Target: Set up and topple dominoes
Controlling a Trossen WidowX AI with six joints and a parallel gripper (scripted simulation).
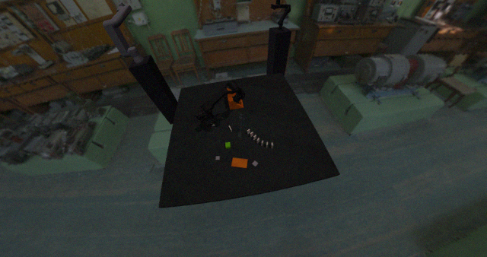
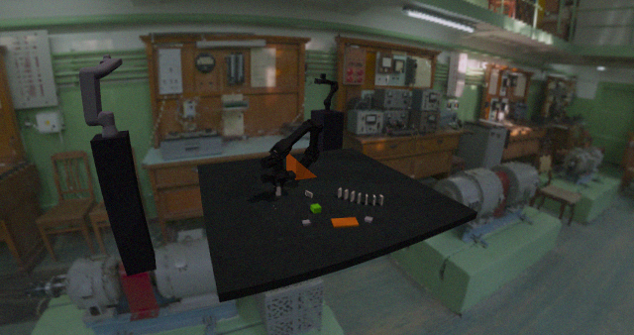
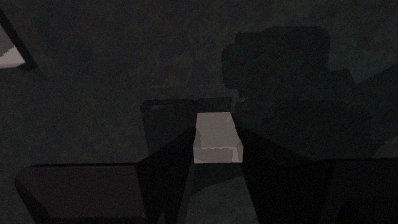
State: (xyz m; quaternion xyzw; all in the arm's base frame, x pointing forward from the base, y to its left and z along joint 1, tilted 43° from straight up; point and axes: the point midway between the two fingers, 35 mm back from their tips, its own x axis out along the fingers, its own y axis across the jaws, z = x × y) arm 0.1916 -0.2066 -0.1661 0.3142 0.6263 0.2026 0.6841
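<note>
Right now my gripper tip is 25 cm short of the green cube, 8 cm to the right of it and 1 cm above it. Also, from my gripper tip: flat orange plate (41 cm ahead, 14 cm to the left, 2 cm below).
</note>
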